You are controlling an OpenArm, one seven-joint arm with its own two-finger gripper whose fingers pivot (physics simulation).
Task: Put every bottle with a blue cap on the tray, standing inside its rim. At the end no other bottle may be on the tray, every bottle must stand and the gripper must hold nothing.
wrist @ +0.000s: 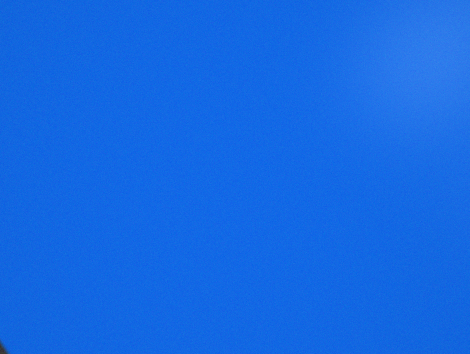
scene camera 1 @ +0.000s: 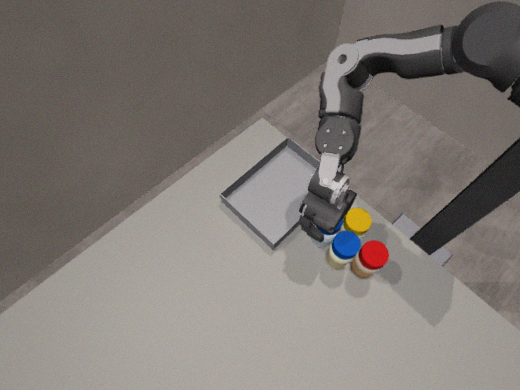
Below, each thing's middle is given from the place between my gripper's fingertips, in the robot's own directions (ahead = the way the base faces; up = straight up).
Scene:
Now: the blue-capped bottle (wrist: 176, 176) 20 mm to the left of my hand. Also, from my hand: grey tray (scene camera 1: 267, 197) (10 mm behind, 130 mm to the right, 40 mm below); red-capped bottle (scene camera 1: 373, 255) (20 mm behind, 130 mm to the left).

